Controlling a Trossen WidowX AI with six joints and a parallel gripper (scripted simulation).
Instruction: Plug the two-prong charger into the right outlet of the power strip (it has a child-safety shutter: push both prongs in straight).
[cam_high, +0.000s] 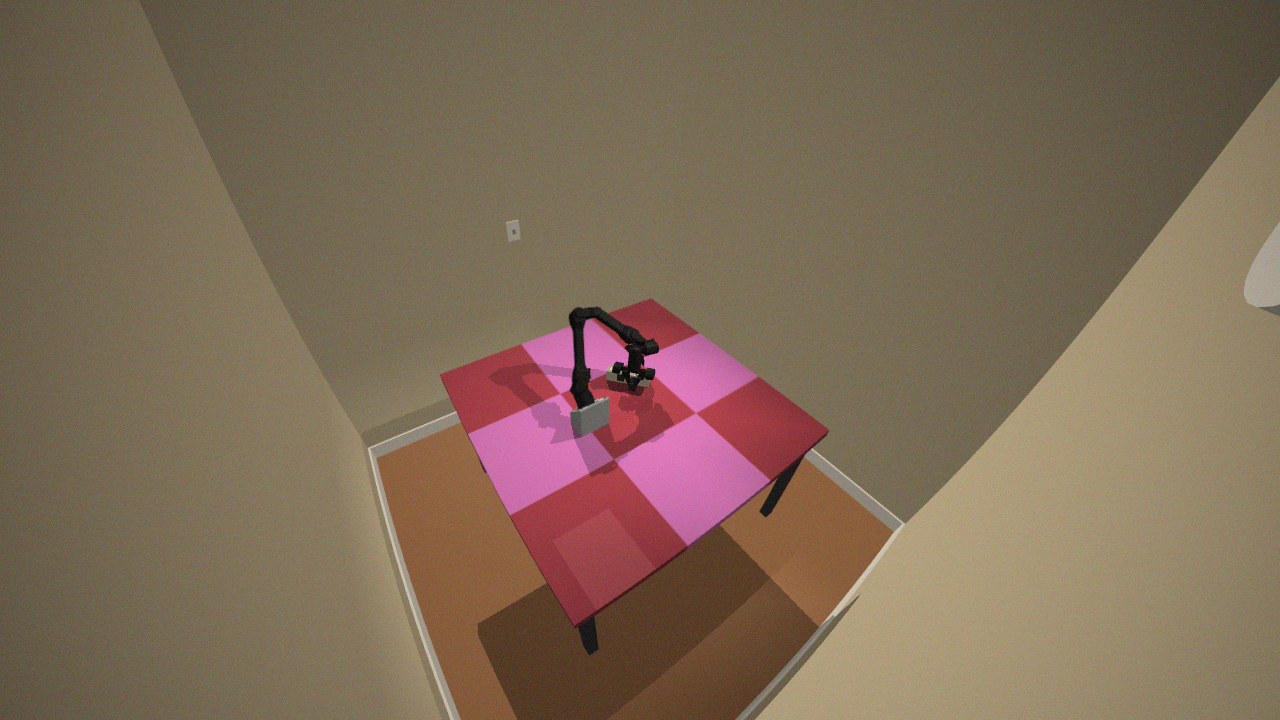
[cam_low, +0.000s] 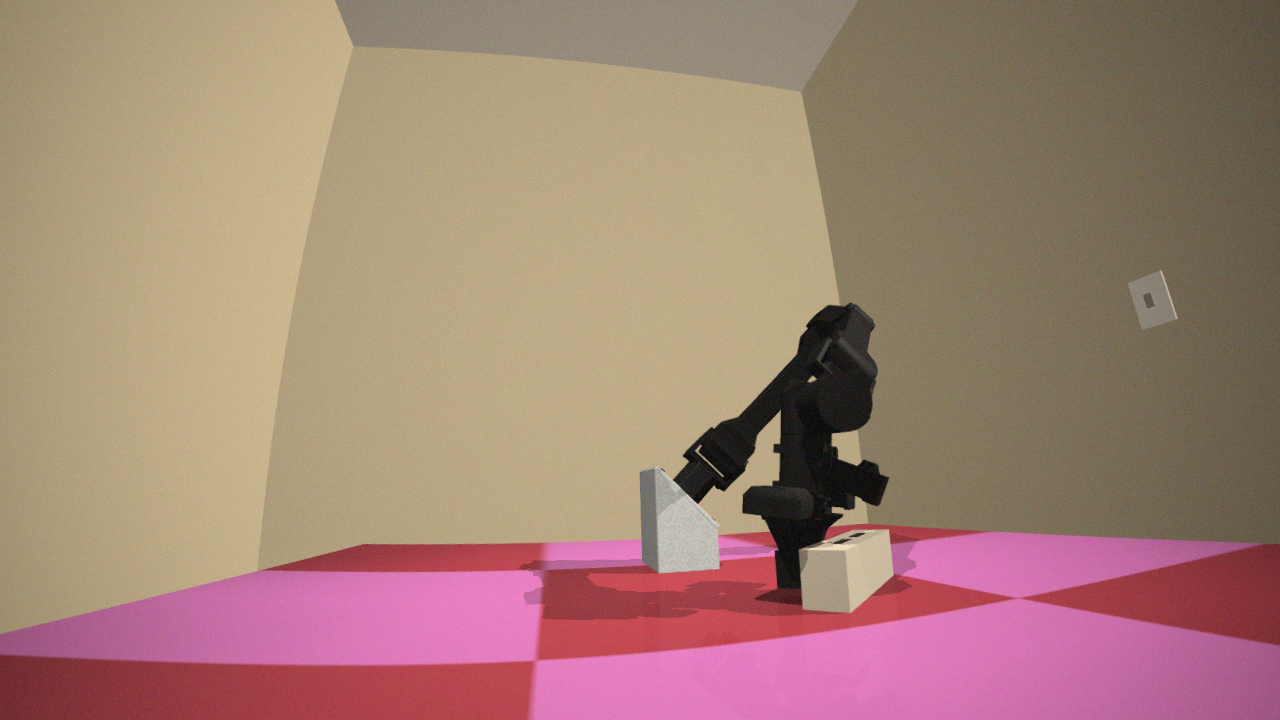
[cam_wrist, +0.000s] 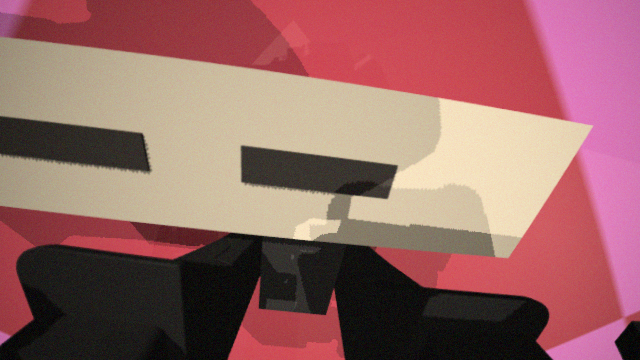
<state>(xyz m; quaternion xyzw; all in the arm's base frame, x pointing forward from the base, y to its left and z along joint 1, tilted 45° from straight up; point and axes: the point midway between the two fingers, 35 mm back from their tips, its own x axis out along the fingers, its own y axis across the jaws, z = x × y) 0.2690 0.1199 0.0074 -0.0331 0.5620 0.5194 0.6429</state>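
My gripper tip is now 1 cm short of the two-prong charger, 1 cm to the right of it and 1 cm below it.
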